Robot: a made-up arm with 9 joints.
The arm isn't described. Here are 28 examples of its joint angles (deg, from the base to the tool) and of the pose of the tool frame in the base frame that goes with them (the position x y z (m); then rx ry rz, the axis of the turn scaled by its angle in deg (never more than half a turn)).
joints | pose
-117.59 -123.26 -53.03 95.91 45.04 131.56 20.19 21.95 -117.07 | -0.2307 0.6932 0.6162 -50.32 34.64 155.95
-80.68 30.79 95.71 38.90 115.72 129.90 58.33 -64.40 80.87 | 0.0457 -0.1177 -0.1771 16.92 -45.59 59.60
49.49 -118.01 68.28 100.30 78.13 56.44 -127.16 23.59 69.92 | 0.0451 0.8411 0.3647 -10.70 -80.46 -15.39
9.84 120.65 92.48 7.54 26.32 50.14 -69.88 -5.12 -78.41 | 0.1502 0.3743 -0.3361 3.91 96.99 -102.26
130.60 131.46 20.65 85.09 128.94 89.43 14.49 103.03 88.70 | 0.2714 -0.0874 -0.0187 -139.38 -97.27 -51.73
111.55 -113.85 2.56 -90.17 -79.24 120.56 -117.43 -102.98 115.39 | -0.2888 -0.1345 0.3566 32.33 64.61 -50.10
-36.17 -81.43 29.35 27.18 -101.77 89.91 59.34 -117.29 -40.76 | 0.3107 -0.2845 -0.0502 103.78 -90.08 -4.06
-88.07 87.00 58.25 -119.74 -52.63 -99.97 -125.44 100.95 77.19 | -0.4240 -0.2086 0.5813 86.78 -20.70 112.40
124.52 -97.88 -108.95 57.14 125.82 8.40 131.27 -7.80 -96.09 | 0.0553 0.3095 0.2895 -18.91 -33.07 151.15
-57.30 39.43 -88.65 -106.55 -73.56 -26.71 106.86 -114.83 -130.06 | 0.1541 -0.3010 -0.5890 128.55 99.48 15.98
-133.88 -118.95 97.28 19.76 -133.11 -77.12 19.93 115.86 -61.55 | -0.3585 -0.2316 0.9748 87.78 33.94 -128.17
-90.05 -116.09 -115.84 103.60 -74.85 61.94 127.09 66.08 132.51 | 0.3179 0.6381 -0.1194 -103.58 -40.31 128.46
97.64 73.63 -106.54 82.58 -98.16 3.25 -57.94 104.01 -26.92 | 0.4153 -0.7872 0.5490 5.03 41.97 -75.77
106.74 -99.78 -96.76 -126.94 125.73 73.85 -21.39 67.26 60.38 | 0.2553 0.7531 -0.1448 -33.34 122.40 -92.76
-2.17 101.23 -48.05 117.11 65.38 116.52 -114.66 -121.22 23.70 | -0.7417 -0.5230 -0.2938 117.73 40.96 41.23
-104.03 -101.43 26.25 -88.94 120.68 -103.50 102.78 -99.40 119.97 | -0.2667 0.3718 -0.1348 -146.03 -78.08 -19.65
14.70 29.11 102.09 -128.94 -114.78 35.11 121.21 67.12 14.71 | 0.3763 0.4379 -0.5041 20.52 118.05 23.51
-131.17 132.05 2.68 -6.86 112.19 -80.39 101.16 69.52 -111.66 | -0.1590 -0.0812 0.1728 -127.98 79.54 -0.26
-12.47 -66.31 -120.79 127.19 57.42 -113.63 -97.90 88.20 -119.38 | 0.9616 0.1294 -0.4948 -87.26 -126.20 89.08
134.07 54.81 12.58 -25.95 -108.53 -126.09 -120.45 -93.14 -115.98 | 0.1763 0.0064 0.2956 -95.35 63.74 -121.20
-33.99 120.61 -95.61 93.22 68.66 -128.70 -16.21 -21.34 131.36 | -1.2050 -0.2968 -0.1452 -14.42 -62.02 10.68
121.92 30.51 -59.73 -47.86 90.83 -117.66 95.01 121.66 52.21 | 0.3309 -0.1463 0.6369 43.31 57.06 13.60
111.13 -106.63 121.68 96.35 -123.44 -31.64 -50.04 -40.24 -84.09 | 0.7077 -0.0782 0.3834 -43.08 29.46 -96.05
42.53 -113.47 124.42 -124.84 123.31 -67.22 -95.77 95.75 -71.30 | -0.3079 0.3936 0.2296 8.99 -18.32 3.46
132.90 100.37 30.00 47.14 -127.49 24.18 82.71 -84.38 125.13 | 0.2649 0.4104 -0.2530 42.87 -121.83 -57.68
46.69 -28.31 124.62 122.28 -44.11 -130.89 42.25 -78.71 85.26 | 0.7608 -0.4718 0.3728 -19.76 98.67 48.44
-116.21 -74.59 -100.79 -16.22 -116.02 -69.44 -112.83 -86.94 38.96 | -0.2415 0.5851 0.1483 -96.88 7.60 10.46
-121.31 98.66 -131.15 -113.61 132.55 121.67 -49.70 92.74 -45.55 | -0.7842 -0.6097 0.5391 124.28 -57.10 12.24
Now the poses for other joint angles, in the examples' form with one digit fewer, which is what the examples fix.
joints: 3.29 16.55 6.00 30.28 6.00 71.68 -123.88 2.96 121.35
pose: -0.351 -0.598 0.652 80.7 -45.1 72.3
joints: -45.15 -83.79 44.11 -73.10 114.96 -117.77 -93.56 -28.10 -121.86
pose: 0.193 0.649 0.509 32.0 85.1 119.6
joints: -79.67 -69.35 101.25 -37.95 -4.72 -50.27 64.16 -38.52 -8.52
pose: -0.026 -0.074 0.474 124.8 10.8 -51.5
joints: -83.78 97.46 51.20 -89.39 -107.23 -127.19 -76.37 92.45 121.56
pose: -0.595 0.103 0.575 98.8 -74.2 61.9
